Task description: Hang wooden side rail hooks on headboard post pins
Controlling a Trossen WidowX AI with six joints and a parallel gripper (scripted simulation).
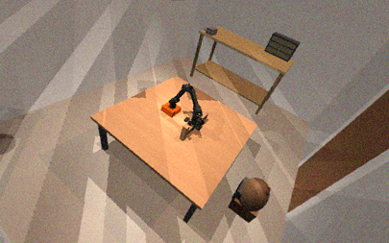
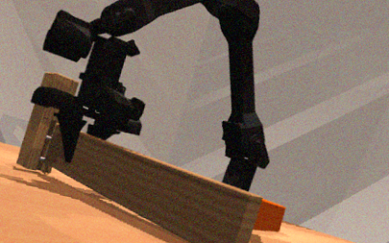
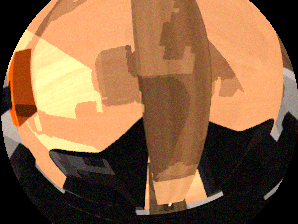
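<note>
Now: the headboard post 13 cm to the right of my gripper tip and 4 cm above it.
</note>
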